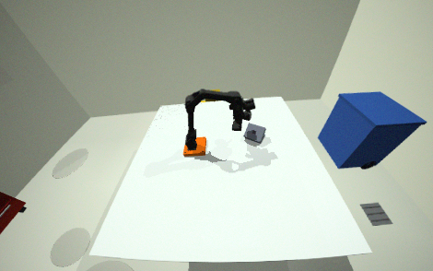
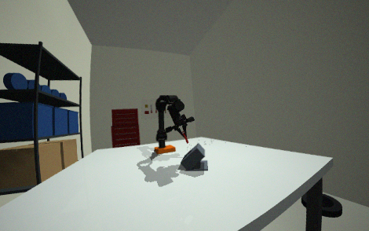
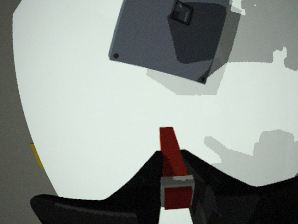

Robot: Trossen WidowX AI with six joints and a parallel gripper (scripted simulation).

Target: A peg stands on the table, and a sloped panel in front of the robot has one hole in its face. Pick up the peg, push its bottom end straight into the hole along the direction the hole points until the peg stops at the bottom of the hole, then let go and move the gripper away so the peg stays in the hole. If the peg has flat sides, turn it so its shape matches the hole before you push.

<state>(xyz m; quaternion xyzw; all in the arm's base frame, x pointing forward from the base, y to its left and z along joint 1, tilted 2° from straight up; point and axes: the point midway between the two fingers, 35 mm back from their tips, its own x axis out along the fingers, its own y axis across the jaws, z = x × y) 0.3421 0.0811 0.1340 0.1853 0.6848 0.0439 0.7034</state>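
Now: gripper tip 12 cm short of the grey sloped panel, 9 cm above it and 1 cm to the left of it. The rest, counted from my gripper tip: red square-sided peg: 2 cm above, 1 cm to the right.
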